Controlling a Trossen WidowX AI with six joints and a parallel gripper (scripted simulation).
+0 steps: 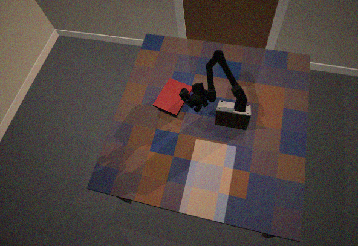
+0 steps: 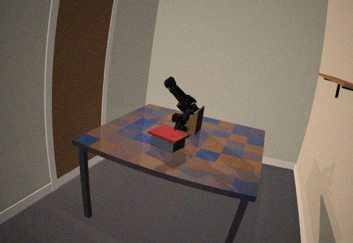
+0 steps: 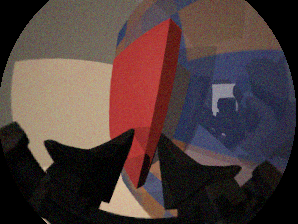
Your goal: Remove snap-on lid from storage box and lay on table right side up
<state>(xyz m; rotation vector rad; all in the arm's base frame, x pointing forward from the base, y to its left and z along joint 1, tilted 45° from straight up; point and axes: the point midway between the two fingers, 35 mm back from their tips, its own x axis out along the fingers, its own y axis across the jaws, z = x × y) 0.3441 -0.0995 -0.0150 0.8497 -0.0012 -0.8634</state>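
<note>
Right now the lid is 7 cm ahead of my gripper tip and 2 cm to the right of it. Round my gripper tip: grey-blue storage box (7 cm ahead, 2 cm to the right, 4 cm below).
</note>
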